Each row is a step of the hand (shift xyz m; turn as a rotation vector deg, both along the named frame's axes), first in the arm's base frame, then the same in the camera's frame.
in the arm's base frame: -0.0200 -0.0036 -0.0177 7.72 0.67 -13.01
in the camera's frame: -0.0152 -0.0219 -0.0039 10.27 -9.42 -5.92
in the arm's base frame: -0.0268 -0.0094 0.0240 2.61 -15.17 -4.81
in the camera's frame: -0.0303 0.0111 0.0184 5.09 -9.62 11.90
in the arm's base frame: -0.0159 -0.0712 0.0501 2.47 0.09 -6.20
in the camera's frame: -0.0193 0.0125 0.0854 3.75 -4.87 -2.61
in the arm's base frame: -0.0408 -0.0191 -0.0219 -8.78 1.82 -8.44
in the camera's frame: -0.0329 -0.0368 0.0086 -6.86 -8.88 -5.08
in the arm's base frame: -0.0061 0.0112 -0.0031 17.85 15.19 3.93
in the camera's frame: -0.0064 0.0002 -0.0115 14.96 13.77 -12.31
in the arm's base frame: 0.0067 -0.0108 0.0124 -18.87 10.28 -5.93
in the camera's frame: 0.0049 0.0084 0.0149 -18.04 -5.74 -11.77
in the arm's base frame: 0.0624 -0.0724 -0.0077 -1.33 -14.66 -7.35
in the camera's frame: 0.0694 -0.0204 0.0629 1.77 -12.62 10.41
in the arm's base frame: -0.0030 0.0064 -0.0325 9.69 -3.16 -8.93
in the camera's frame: 0.0036 -0.0270 -0.0191 11.67 -6.84 -0.76
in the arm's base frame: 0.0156 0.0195 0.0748 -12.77 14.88 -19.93
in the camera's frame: -0.0032 0.0778 0.0126 -9.51 -14.88 -21.68
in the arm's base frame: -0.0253 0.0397 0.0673 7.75 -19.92 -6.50
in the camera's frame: -0.0432 0.0693 -0.0089 10.92 -11.76 15.54
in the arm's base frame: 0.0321 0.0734 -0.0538 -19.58 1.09 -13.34
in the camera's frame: 0.0356 -0.0111 -0.0890 -16.19 -16.11 -6.39
